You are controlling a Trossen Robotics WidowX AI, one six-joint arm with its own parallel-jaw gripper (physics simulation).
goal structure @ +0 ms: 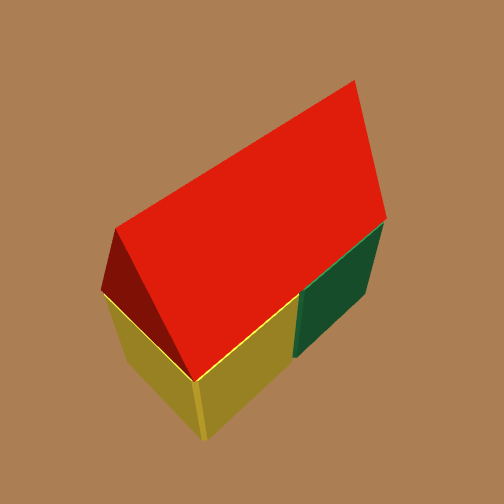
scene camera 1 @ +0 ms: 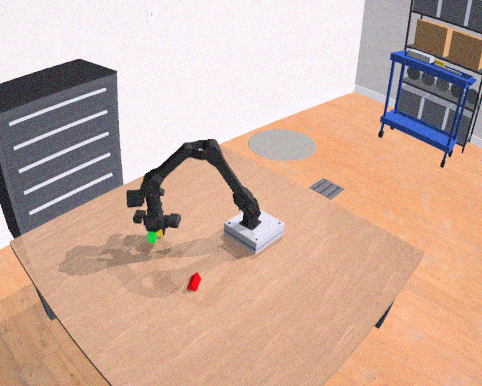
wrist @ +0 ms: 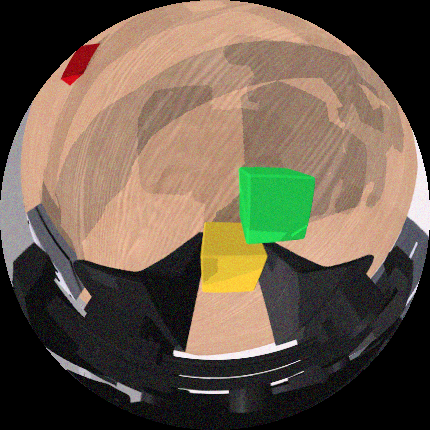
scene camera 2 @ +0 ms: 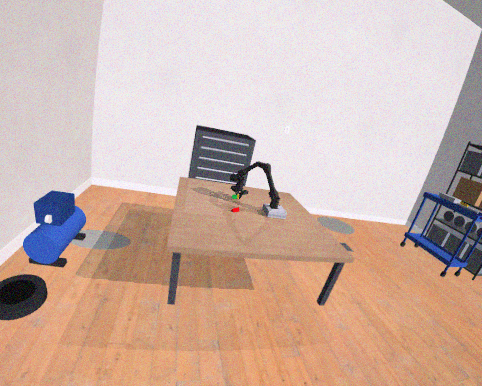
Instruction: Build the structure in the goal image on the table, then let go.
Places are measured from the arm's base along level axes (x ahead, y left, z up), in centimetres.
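Where they show: gripper, between the fingertips: [scene camera 1: 159,234] [wrist: 227,238] [scene camera 2: 238,198]; arm's base, origin of its link: [scene camera 1: 250,222] [scene camera 2: 273,207].
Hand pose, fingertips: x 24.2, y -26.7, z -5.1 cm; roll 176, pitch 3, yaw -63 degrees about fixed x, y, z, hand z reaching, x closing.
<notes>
Each offset is from my fingertips to the centre of the thing. Level surfaces: height alone.
My gripper [scene camera 1: 158,227] [scene camera 2: 239,193] [wrist: 227,238] points down, shut on a yellow cube @(dx -0.3, dy -0.3, dz +1.5 cm) [scene camera 1: 160,233] [wrist: 232,272], whose sides lie between the two black fingers. A green cube @(dx +4.0, dy -0.3, dz +1.2 cm) [scene camera 1: 152,237] [scene camera 2: 235,197] [wrist: 279,207] is right beside the yellow one, below the gripper; in the wrist view its near corner overlaps the yellow cube's far corner. Whether the two cubes touch, and how high the yellow one is, I cannot tell. A red wedge-like block @(dx +11.6, dy +27.3, dz +0.3 cm) [scene camera 1: 194,282] [scene camera 2: 235,210] [wrist: 80,62] lies on the table @(dz -0.5 cm) [scene camera 1: 280,320] [scene camera 2: 215,235], apart from both cubes.
The arm's pale base [scene camera 1: 255,232] [scene camera 2: 275,212] stands on the table to the right of the cubes. A dark drawer cabinet [scene camera 1: 65,145] [scene camera 2: 222,155] stands behind the table. A blue cart [scene camera 1: 420,131] [scene camera 2: 435,250] stands off to the right on the floor.
</notes>
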